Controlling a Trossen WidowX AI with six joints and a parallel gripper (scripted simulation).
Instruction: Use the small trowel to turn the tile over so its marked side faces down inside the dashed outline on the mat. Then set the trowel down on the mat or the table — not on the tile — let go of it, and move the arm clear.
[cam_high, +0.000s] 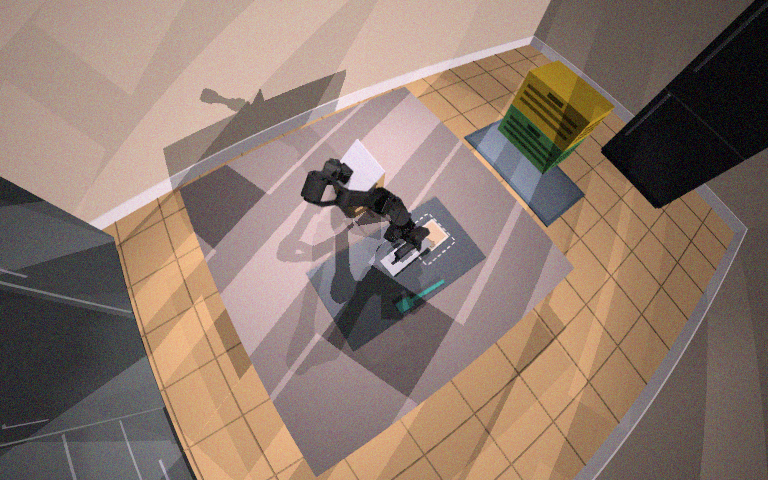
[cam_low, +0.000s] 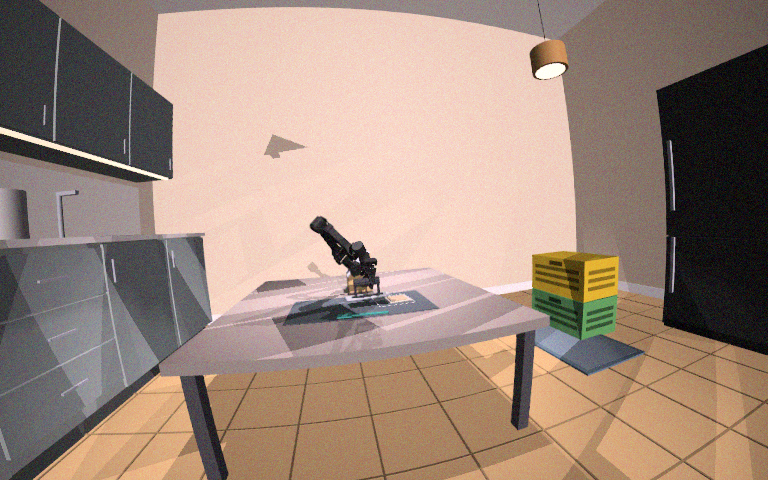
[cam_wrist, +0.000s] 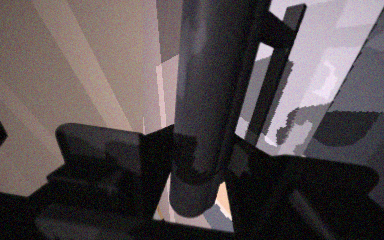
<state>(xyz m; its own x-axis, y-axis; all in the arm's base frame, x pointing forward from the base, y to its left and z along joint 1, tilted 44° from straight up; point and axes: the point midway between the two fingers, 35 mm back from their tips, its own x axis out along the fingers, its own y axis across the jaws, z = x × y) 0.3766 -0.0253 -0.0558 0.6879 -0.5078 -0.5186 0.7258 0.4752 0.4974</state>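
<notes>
My gripper tip is 10 mm past the grey mat, 60 mm to the left of it and 100 mm above it. Round my gripper tip: tile (20 mm behind, 120 mm to the left, 80 mm below); teal trowel (130 mm ahead, 100 mm to the right, 80 mm below).
</notes>
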